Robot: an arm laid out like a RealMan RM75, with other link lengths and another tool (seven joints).
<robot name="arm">
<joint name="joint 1" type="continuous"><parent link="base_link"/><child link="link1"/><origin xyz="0 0 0.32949"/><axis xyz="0 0 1"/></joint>
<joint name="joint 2" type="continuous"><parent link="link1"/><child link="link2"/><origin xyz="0 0 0" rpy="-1.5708 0 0"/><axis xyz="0 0 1"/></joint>
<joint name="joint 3" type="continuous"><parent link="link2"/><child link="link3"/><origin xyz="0 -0.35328 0" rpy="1.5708 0 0"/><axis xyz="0 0 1"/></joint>
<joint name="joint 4" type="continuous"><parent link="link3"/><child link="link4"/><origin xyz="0 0 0" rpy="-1.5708 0 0"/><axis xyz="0 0 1"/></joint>
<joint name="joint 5" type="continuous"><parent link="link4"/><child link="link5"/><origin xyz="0 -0.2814 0" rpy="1.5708 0 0"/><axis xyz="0 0 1"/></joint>
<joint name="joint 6" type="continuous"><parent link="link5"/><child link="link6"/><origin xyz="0 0 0" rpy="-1.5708 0 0"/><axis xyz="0 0 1"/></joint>
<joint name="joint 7" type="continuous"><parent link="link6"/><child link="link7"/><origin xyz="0 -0.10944 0" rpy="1.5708 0 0"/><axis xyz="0 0 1"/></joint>
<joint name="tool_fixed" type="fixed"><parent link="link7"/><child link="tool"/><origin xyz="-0.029 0.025 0.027" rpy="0 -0.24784 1.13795"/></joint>
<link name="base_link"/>
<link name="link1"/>
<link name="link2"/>
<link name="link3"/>
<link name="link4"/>
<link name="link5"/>
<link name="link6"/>
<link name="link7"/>
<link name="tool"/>
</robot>
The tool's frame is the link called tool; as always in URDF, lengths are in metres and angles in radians. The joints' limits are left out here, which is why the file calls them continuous.
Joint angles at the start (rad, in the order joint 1, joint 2, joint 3, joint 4, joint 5, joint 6, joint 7):
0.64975 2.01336 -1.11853 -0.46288 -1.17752 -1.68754 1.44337
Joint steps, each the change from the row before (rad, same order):
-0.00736 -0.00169 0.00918 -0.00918 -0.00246 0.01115 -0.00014
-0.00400 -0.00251 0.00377 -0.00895 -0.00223 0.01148 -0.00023
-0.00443 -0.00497 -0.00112 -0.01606 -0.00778 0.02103 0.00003
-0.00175 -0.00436 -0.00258 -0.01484 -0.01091 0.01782 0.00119
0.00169 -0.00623 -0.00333 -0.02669 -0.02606 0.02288 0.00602
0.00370 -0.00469 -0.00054 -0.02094 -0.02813 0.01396 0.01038
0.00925 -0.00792 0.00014 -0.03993 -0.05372 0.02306 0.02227
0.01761 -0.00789 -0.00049 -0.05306 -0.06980 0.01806 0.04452
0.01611 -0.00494 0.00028 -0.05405 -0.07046 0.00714 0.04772
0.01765 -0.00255 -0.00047 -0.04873 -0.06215 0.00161 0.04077
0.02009 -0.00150 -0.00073 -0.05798 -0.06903 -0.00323 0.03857
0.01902 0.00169 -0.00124 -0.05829 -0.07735 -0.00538 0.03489
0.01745 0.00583 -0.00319 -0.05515 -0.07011 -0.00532 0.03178
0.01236 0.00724 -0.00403 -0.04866 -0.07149 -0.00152 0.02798
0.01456 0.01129 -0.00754 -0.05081 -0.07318 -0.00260 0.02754
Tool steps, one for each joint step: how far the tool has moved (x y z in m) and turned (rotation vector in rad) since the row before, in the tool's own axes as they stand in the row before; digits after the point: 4 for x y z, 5 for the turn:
-0.0026 0.0009 -0.0031 0.00284 -0.01865 -0.00909
-0.0025 0.0011 -0.0013 0.00524 -0.01218 -0.01046
-0.0035 0.0014 -0.0004 0.01645 -0.01171 -0.01953
-0.0027 0.0013 0.0008 0.01743 -0.00445 -0.01811
-0.0037 0.0031 0.0036 0.02920 0.00553 -0.03031
-0.0026 0.0027 0.0034 0.02639 0.01092 -0.02098
-0.0050 0.0059 0.0071 0.04728 0.02182 -0.03929
-0.0058 0.0103 0.0112 0.05657 0.03776 -0.03988
-0.0043 0.0107 0.0097 0.05346 0.03962 -0.03630
-0.0036 0.0111 0.0093 0.04450 0.03638 -0.03666
-0.0035 0.0138 0.0096 0.04637 0.03929 -0.05146
-0.0024 0.0124 0.0091 0.05342 0.03774 -0.05570
-0.0015 0.0119 0.0089 0.04758 0.03112 -0.05125
-0.0007 0.0081 0.0073 0.05335 0.02192 -0.04500
0.0000 0.0098 0.0089 0.05218 0.02215 -0.04893

